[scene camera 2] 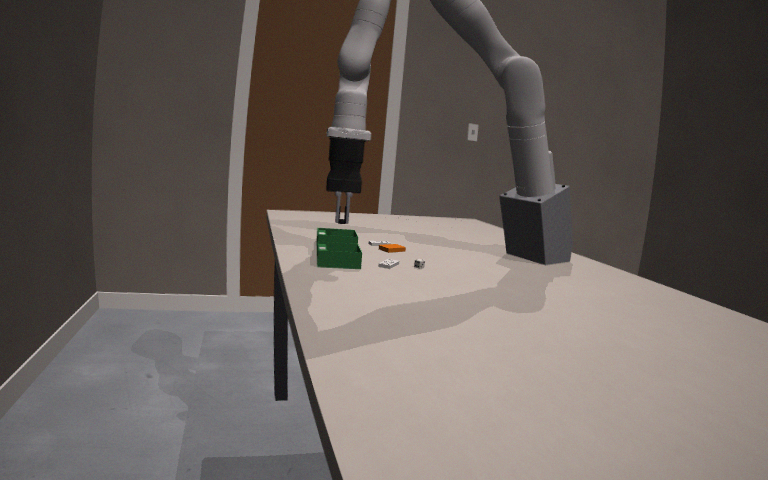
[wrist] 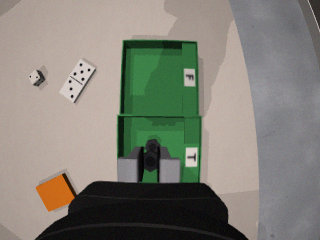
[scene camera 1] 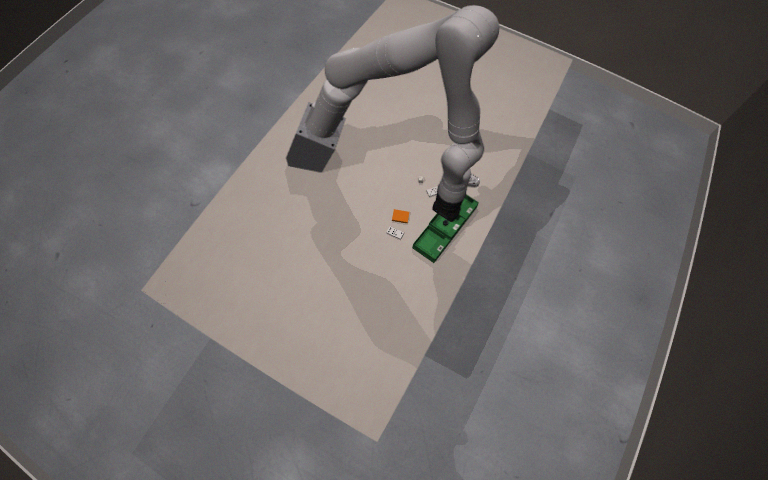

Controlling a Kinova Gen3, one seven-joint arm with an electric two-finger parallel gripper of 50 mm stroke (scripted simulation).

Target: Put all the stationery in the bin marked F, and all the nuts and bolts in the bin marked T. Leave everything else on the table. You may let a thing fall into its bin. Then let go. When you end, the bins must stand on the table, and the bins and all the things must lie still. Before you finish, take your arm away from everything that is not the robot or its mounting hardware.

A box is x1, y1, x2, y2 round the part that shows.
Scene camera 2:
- gripper: [326, 139, 364, 223]
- green three-compartment bin: [316, 228, 361, 268]
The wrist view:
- gripper: [35, 146, 247, 239]
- green three-compartment bin: [117, 40, 201, 182]
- orange flat block: [35, 173, 76, 210]
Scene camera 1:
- green three-compartment bin: [412, 194, 478, 262]
